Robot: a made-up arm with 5 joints.
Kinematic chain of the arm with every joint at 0, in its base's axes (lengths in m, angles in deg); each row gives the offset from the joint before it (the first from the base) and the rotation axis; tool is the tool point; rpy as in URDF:
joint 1: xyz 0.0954 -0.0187 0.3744 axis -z
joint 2: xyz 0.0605 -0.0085 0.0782 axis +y
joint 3: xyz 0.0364 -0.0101 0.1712 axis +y
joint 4: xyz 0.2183 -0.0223 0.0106 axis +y
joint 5: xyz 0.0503 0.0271 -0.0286 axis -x
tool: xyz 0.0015 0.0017 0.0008 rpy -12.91 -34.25 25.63
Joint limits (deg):
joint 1: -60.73..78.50
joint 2: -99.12..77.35
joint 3: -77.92..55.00
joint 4: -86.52..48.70
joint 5: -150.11..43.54
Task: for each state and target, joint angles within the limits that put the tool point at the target. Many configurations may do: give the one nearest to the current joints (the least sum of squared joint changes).
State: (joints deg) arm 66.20 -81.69 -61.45 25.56 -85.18
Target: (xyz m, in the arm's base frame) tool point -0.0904 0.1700 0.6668
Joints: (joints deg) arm 48.57 -93.65 -45.68 42.74 -85.42
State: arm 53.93 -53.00 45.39 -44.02 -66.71
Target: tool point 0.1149 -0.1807 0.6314
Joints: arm 78.26 -74.96 55.00 -21.98 -66.93
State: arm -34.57 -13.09 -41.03 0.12 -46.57
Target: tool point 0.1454 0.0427 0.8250
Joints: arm -60.43 -48.33 -20.79 17.82 -45.86
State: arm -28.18 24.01 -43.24 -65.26 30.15
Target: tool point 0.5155 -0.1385 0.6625
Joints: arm 14.35 30.53 -38.35 -64.63 30.17
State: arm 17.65 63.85 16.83 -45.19 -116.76
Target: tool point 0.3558 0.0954 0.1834
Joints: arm -26.74 77.28 8.48 -45.38 -116.67
